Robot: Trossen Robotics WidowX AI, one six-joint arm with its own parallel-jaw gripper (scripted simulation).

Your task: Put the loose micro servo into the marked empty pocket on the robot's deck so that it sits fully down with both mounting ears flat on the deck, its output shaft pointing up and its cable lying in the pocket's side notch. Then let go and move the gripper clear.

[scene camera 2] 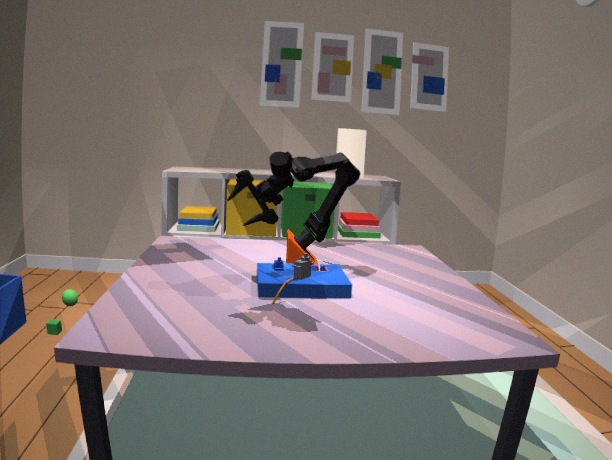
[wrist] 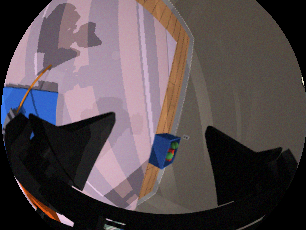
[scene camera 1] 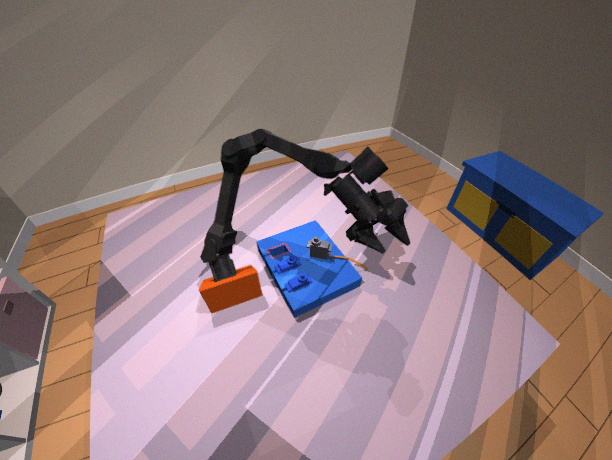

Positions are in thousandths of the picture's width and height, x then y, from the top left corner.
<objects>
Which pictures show my gripper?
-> Scene camera 2, the wrist view and scene camera 1: all of them.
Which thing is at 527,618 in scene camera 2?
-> A blue deck.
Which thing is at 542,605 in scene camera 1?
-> A blue deck.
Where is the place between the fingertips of my gripper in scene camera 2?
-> At 385,464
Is my gripper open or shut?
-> Open.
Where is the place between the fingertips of my gripper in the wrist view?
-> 531,541
</objects>
